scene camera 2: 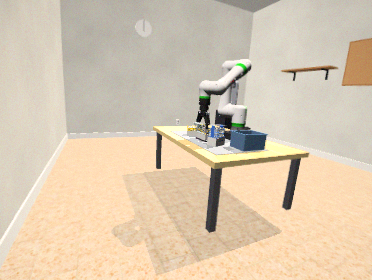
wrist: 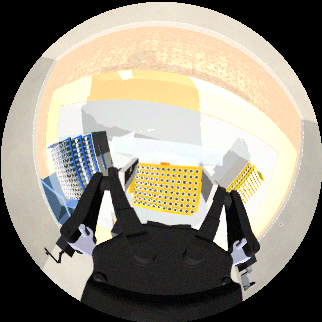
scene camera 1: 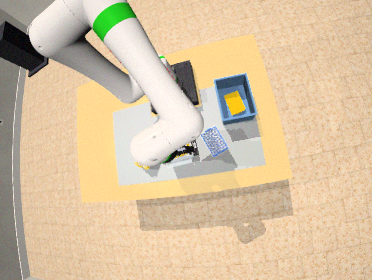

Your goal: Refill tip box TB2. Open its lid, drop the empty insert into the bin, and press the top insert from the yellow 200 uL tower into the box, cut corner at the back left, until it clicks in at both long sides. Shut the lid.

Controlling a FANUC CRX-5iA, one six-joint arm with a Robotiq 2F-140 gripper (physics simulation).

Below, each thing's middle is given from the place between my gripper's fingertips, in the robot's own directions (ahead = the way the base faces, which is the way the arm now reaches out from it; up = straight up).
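From my hand, the clear lid (wrist: 148, 149) is 10 mm to the left, 30 mm ahead and 40 mm above. The blue bin (scene camera 1: 225, 85) is 350 mm to the left of my hand, 180 mm behind it and 10 mm below it.
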